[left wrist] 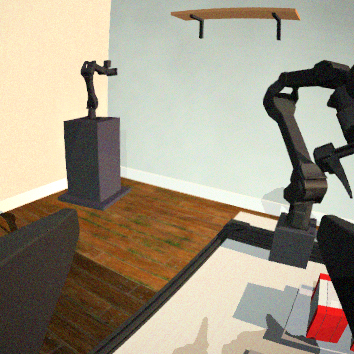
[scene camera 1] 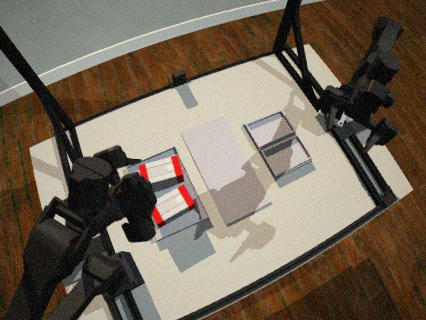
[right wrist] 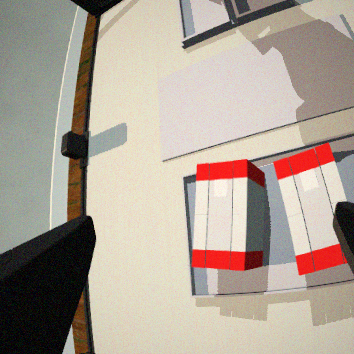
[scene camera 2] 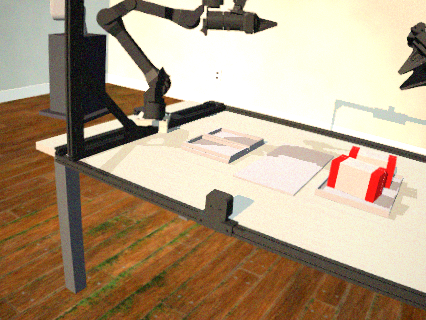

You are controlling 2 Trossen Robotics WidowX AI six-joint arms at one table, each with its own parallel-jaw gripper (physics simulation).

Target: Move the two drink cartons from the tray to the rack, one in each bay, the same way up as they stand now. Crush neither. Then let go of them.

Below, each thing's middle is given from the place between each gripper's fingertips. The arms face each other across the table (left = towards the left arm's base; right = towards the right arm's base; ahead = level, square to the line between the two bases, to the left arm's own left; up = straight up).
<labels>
My right gripper is now 30 mm past the grey tray [scene camera 1: 199,213], 30 mm to the right of it and 270 mm above it. Round my right hand: pale mat [scene camera 2: 286,169] 10 mm ahead, 230 mm to the left, 270 mm below.
Right now my left hand is 36 cm above the pale mat, 20 cm past it and 13 cm to the left of it. Also, from my left hand: grey tray (35 cm below, 33 cm to the right, 24 cm behind).
</labels>
